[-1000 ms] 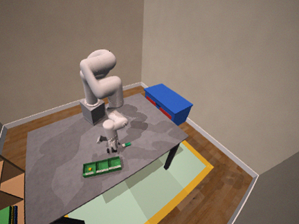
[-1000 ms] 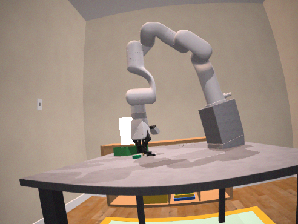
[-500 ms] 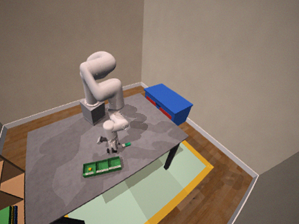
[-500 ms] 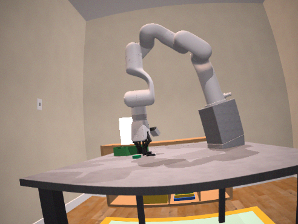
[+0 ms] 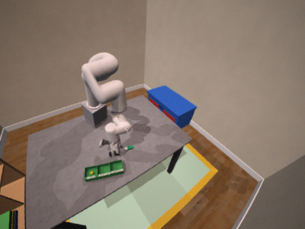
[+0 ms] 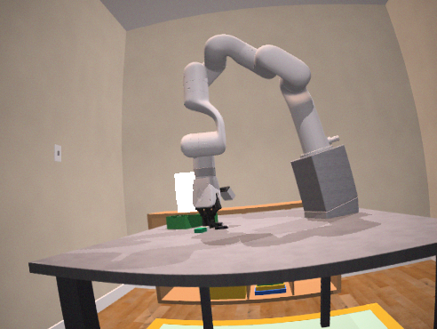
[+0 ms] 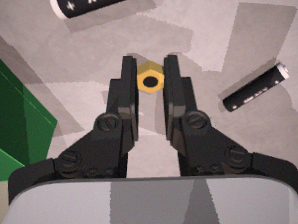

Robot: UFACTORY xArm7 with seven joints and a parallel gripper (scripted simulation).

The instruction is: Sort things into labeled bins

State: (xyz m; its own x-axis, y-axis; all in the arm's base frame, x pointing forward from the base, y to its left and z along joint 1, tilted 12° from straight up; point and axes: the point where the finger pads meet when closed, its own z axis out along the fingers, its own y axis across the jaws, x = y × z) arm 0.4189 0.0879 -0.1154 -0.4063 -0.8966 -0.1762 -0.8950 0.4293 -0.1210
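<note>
Right now my hand is 2 cm above the yellow nut. Also, from my hand: black cylinder: 1 cm behind, 6 cm to the right, 2 cm below; eraser-like block: 1 cm behind, 9 cm to the left, 2 cm below; small black object: 6 cm behind, 4 cm to the left, 2 cm below.
</note>
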